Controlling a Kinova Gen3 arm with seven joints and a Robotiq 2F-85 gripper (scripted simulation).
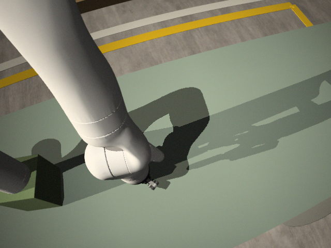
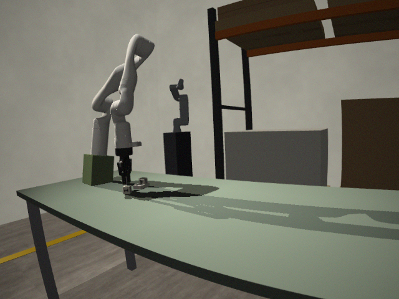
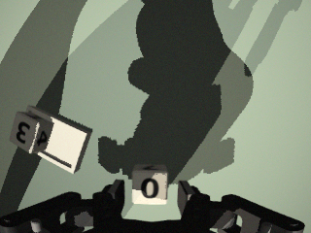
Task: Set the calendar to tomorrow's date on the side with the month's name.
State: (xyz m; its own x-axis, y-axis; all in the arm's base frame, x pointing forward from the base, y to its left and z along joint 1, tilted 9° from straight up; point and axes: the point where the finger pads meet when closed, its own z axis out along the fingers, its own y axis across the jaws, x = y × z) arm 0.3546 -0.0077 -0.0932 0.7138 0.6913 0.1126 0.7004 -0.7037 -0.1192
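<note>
The white cube is 40 mm below my hand. The rest, counted from my hand: white tray 100 mm to the left, 50 mm below, 50 mm behind.
</note>
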